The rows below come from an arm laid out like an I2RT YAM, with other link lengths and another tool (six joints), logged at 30 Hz.
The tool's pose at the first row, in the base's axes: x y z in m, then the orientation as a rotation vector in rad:
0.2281 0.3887 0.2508 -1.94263 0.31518 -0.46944
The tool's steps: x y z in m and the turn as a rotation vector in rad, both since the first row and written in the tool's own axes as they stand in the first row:
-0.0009 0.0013 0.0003 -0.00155 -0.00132 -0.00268
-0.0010 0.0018 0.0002 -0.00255 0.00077 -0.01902
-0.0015 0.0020 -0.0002 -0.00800 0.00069 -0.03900
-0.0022 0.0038 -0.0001 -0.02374 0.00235 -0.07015
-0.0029 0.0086 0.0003 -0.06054 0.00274 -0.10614
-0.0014 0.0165 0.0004 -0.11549 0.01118 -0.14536
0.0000 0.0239 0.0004 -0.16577 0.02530 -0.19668
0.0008 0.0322 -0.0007 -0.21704 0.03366 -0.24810
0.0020 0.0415 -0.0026 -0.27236 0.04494 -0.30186
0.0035 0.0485 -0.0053 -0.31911 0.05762 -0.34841
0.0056 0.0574 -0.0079 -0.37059 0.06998 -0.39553
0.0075 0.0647 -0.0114 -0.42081 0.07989 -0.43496
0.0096 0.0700 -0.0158 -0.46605 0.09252 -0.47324
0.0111 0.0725 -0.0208 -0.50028 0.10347 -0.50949
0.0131 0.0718 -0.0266 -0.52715 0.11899 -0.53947
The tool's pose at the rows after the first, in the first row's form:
0.2274 0.3888 0.2493 -1.94501 0.31221 -0.46977
0.2273 0.3886 0.2489 -1.94946 0.29816 -0.48242
0.2267 0.3884 0.2488 -1.95937 0.28042 -0.49498
0.2261 0.3880 0.2470 -1.98132 0.25577 -0.51583
0.2256 0.3867 0.2423 -2.02487 0.23109 -0.53720
0.2269 0.3830 0.2353 -2.08515 0.21285 -0.56767
0.2281 0.3794 0.2288 -2.14171 0.18418 -0.61265
0.2283 0.3748 0.2217 -2.19971 0.15085 -0.65221
0.2284 0.3690 0.2141 -2.26085 0.11698 -0.69659
0.2285 0.3634 0.2089 -2.31144 0.08837 -0.73863
0.2291 0.3568 0.2021 -2.36626 0.05919 -0.78094
0.2291 0.3502 0.1970 -2.41889 0.03543 -0.81588
0.2289 0.3436 0.1941 -2.46538 0.01287 -0.85367
0.2279 0.3380 0.1939 -2.50051 -0.01184 -0.88918
0.2270 0.3327 0.1970 -2.52626 -0.02847 -0.92606

